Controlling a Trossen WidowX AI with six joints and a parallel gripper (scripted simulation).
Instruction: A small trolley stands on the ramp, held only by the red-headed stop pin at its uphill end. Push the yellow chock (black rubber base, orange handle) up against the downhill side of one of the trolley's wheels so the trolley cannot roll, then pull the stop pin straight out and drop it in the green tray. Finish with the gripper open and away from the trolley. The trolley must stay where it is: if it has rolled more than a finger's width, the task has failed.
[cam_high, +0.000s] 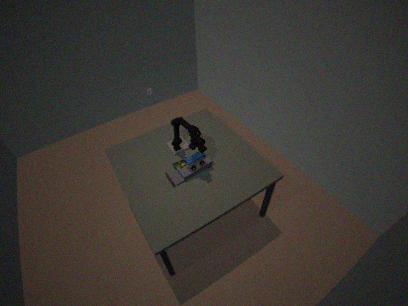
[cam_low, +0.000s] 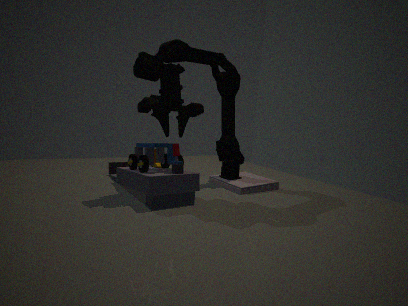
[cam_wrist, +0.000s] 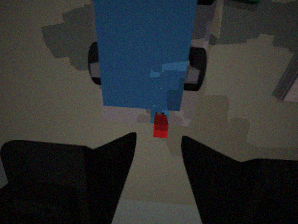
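Now: gripper tip 6 cm above the red-headed stop pin and 2 cm to the right of it. Round my gripper tip: yellow chock (18 cm to the right, 10 cm below, 3 cm behind); then grey ramp (14 cm below, 9 cm to the right, 2 cm ahead); then blue trolley (8 cm to the right, 7 cm below, 2 cm ahead).
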